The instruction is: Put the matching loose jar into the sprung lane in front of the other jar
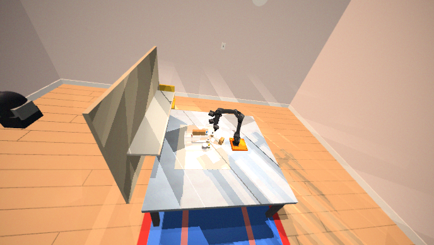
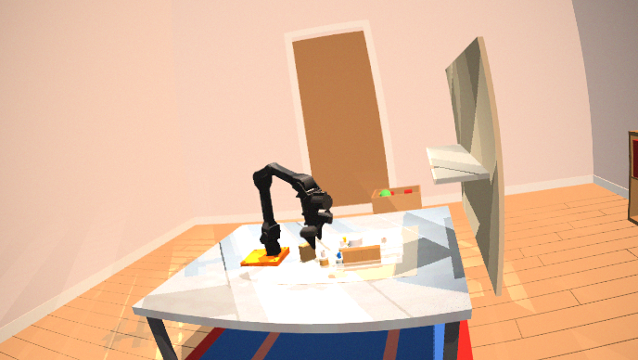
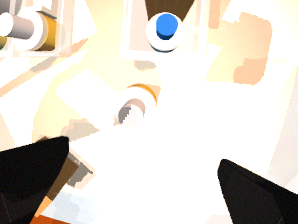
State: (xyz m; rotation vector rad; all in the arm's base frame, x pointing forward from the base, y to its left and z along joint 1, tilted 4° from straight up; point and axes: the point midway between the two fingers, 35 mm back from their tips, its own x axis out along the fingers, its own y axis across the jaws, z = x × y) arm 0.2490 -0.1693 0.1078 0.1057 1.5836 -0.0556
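Right now my gripper tip is 8 cm past the small brown box, 13 cm to the right of it and 7 cm above it. The rest, counted from my gripper tip: shelf: 59 cm ahead, 11 cm to the left, 26 cm above; clear lane unit: 23 cm ahead, 9 cm to the left, 9 cm below.
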